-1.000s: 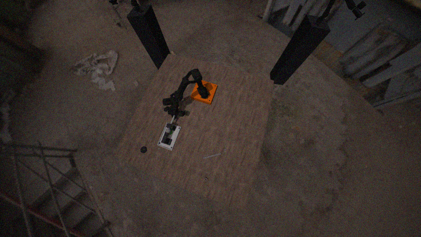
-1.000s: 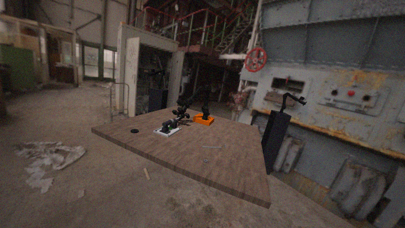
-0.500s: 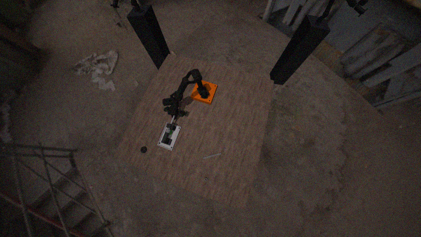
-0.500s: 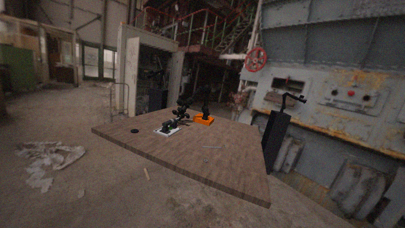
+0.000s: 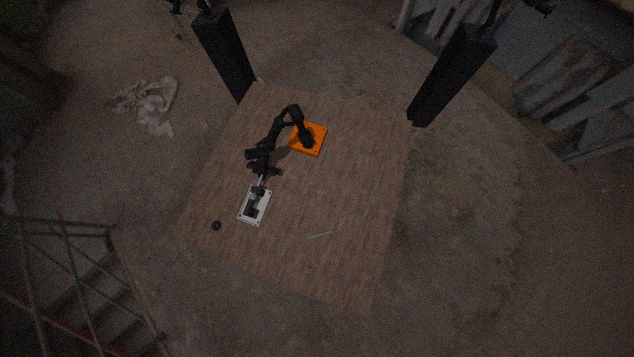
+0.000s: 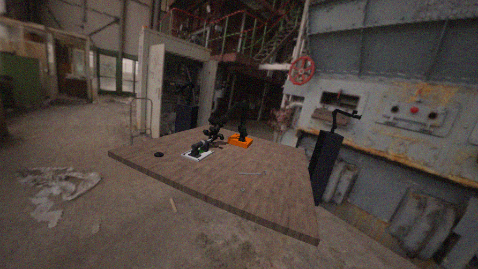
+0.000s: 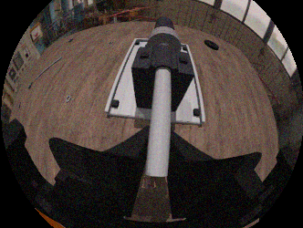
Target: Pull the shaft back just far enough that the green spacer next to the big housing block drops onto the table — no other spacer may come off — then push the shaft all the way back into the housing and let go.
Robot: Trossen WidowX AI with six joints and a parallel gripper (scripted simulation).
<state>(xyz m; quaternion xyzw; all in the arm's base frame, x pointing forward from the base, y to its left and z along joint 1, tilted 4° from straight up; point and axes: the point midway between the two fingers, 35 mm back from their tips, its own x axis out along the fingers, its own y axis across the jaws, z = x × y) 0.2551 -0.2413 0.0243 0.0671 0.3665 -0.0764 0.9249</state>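
The shaft lies 5 cm ahead of my gripper tip, 1 cm to the right of it and 2 cm above it. The rest, counted from my gripper tip: spacer (11 cm ahead, 3 cm to the right, 4 cm below); nut (47 cm ahead, 36 cm to the left, 5 cm below); black disc (31 cm ahead, 25 cm to the right, 5 cm below).
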